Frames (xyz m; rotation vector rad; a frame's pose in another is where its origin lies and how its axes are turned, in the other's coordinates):
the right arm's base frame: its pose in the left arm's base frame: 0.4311 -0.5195 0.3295 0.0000 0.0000 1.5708
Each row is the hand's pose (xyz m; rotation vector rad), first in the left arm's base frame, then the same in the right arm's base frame.
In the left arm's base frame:
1: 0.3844 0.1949 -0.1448 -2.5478 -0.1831 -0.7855
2: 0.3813 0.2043 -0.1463 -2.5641 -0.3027 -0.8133
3: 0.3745 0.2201 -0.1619 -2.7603 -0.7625 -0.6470
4: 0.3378 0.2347 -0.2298 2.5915 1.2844 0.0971
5: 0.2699 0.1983 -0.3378 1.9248 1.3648 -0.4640
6: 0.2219 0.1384 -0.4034 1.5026 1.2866 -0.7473
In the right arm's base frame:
1: 0.7144 0.0467 -0.4743 2.1563 -1.8671 1.1245
2: 0.7238 0.0498 -0.4758 2.2202 -1.7513 1.0927
3: 0.7396 0.0566 -0.4914 2.5208 -1.4296 0.6798
4: 0.7542 0.0933 -0.5593 2.7606 -0.9310 -0.1874
5: 0.7178 0.1612 -0.6673 2.6258 -0.4470 -1.1114
6: 0.6579 0.2092 -0.7329 2.3609 -0.1828 -1.6419

